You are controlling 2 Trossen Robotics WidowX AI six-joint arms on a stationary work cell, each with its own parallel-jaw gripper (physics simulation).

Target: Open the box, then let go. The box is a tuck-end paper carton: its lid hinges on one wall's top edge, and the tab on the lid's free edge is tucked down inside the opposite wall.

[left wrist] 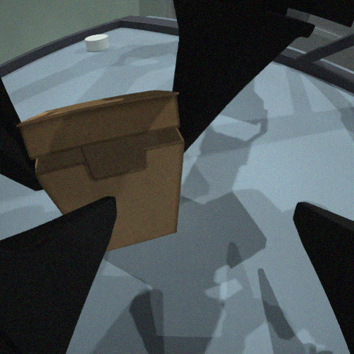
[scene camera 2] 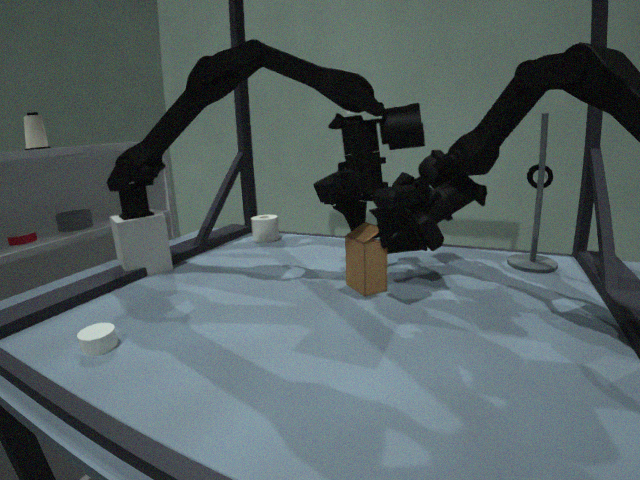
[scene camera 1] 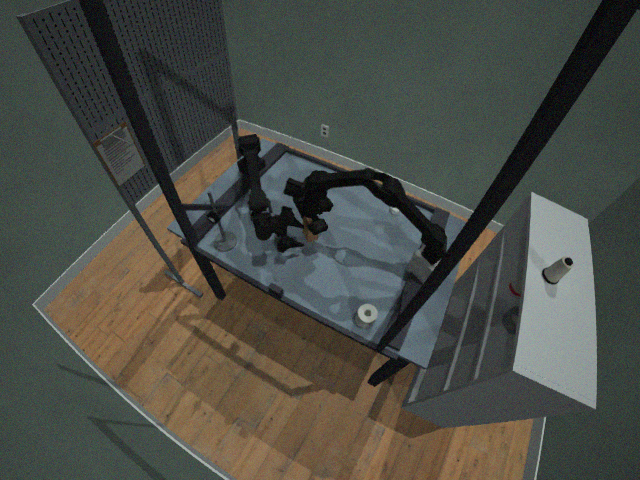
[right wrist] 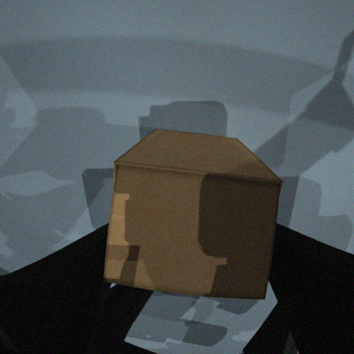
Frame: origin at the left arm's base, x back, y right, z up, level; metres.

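Where they show: left gripper, fingertip midpoint: (scene camera 1: 303, 236); right gripper, fingertip midpoint: (scene camera 2: 372, 245) (scene camera 1: 307, 225); right arm's base, origin of the base link: (scene camera 2: 136, 215) (scene camera 1: 431, 255).
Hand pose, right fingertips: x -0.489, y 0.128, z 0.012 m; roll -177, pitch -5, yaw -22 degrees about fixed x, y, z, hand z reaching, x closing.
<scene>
Each offset is from my right fingertips to the top centre of the thing.
The brown carton @[dy -0.010, dx -0.006, dz +0.035 m] (scene camera 1: 310, 233) (scene camera 2: 365, 266) (left wrist: 145, 200) (right wrist: 165, 225) stands upright on the table. In the left wrist view its lid (left wrist: 105, 122) is partly raised on the near side, with a dark gap between its front strip and the notched wall's rim. My right gripper (right wrist: 187, 228) is shut on the carton from above, one finger on each side. My left gripper (left wrist: 208, 208) is open and empty beside the notched wall; its left finger overlaps the wall's lower part in the left wrist view. Whether that finger touches the carton is unclear. The lid's hinge side is hidden in that view.
A white roll @[dy +0.144, dx -0.404, dz -0.015 m] (scene camera 1: 367, 313) (scene camera 2: 265, 228) and a white disc @[dy -0.389, dx -0.211, dz -0.051 m] (scene camera 1: 394, 210) (scene camera 2: 98, 338) (left wrist: 96, 43) lie on the table. A stand with a thin pole @[dy +0.254, dx +0.240, dz +0.225 m] (scene camera 1: 225, 241) (scene camera 2: 538, 206) is near the left arm. Dark frame posts rise at the table's edges.
</scene>
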